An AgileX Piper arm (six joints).
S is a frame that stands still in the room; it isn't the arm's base.
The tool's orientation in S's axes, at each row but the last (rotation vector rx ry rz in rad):
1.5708 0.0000 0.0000
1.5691 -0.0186 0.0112
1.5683 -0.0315 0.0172
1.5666 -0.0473 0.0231
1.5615 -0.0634 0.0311
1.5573 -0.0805 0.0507
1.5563 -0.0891 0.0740
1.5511 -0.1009 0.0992
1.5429 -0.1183 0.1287
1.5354 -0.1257 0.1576
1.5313 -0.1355 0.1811
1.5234 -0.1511 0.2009
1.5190 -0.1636 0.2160
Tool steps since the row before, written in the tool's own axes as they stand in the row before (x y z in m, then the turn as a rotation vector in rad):
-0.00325 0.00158 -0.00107 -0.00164 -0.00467 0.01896
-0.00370 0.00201 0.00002 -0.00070 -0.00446 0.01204
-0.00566 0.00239 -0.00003 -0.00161 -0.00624 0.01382
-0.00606 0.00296 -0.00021 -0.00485 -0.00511 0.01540
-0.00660 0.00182 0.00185 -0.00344 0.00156 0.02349
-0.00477 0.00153 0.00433 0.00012 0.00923 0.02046
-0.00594 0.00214 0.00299 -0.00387 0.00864 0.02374
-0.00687 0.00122 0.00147 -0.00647 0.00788 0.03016
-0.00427 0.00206 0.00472 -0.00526 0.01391 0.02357
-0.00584 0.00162 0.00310 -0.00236 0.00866 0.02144
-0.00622 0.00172 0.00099 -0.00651 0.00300 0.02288
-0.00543 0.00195 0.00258 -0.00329 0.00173 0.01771
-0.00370 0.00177 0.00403 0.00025 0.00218 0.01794
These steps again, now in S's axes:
-0.00325 0.00107 0.00158 -0.00164 -0.01896 -0.00467
-0.00374 0.00000 0.00194 -0.00067 -0.01204 -0.00445
-0.00573 0.00009 0.00221 -0.00154 -0.01382 -0.00626
-0.00618 0.00032 0.00268 -0.00485 -0.01535 -0.00527
-0.00673 -0.00170 0.00143 -0.00402 -0.02340 0.00154
-0.00496 -0.00422 0.00118 -0.00105 -0.02033 0.00945
-0.00616 -0.00291 0.00155 -0.00499 -0.02359 0.00849
-0.00697 -0.00145 0.00036 -0.00749 -0.03002 0.00751
-0.00452 -0.00471 0.00148 -0.00727 -0.02328 0.01349
-0.00598 -0.00319 0.00064 -0.00351 -0.02123 0.00878
-0.00641 -0.00114 0.00047 -0.00639 -0.02298 0.00246
-0.00566 -0.00270 0.00080 -0.00311 -0.01774 0.00172
-0.00390 -0.00410 0.00102 0.00022 -0.01782 0.00301

